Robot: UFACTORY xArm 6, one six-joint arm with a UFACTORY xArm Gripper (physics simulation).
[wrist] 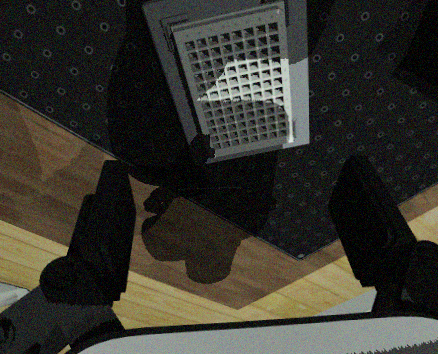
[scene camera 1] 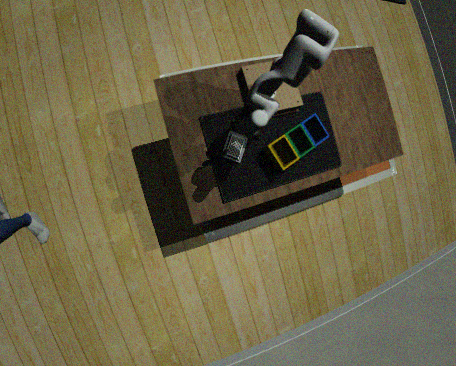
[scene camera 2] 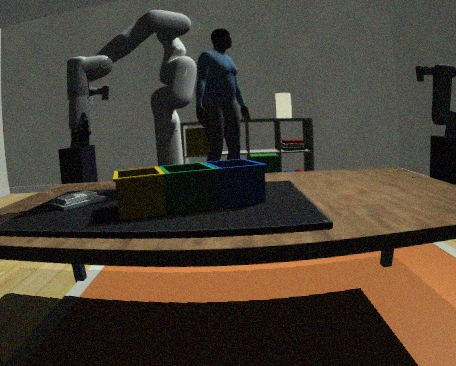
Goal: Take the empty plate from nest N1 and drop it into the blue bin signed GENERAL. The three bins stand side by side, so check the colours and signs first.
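Where they show: gripper, between the fingertips: [wrist: 236, 183] [scene camera 1: 242, 132] [scene camera 2: 81, 146]; arm's base, origin of its link: [scene camera 1: 265, 90].
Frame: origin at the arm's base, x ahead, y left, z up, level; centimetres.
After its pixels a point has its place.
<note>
The empty plate [scene camera 1: 235, 146] @[z -2.5, x 31.9, y -22.9 cm] [scene camera 2: 75, 199] @[z -2.9, x 36.0, y -20.4 cm] [wrist: 240, 112] @[z -2.5, x 33.3, y -24.1 cm] is a pale grid of square wells, partly in bright light. It lies in a grey nest [wrist: 300, 105] @[z -3.8, x 37.1, y -19.6 cm], whose N1 label I cannot read. My gripper [wrist: 236, 183] @[z 12.5, x 27.2, y -22.1 cm] is open and empty, high above the table; the plate shows ahead of its fingers in the wrist view. In scene camera 1 the wrist hides the fingers. The blue bin [scene camera 1: 322, 125] @[z 5.1, x 24.9, y 32.0 cm] [scene camera 2: 242, 186] @[z -0.1, x 34.5, y 30.0 cm], green bin [scene camera 1: 309, 151] [scene camera 2: 190, 191] and yellow bin [scene camera 1: 276, 157] @[z 4.8, x 41.5, y -1.5 cm] [scene camera 2: 141, 197] @[z -0.1, x 46.0, y 7.4 cm] stand side by side, blue farthest from the plate. Their signs are not legible.
The nest and bins stand on a black dotted mat [scene camera 1: 325, 159] @[z -5.0, x 45.7, y 37.8 cm] [scene camera 2: 295, 210] @[z -5.0, x 40.5, y 43.0 cm] [wrist: 370, 112] @[z -5.0, x 43.3, y -14.4 cm] on the wooden table [scene camera 1: 365, 100] @[z -6.3, x 5.6, y 81.4 cm] [scene camera 2: 360, 195] @[z -6.3, x 20.8, y 64.4 cm] [wrist: 55, 165] @[z -6.3, x 27.5, y -45.3 cm]. The arm's base board [scene camera 1: 292, 99] @[z 0.8, x 6.5, y 16.3 cm] is behind the mat. A person [scene camera 2: 220, 80] stands in the background. Dark arm shadows fall near the nest.
</note>
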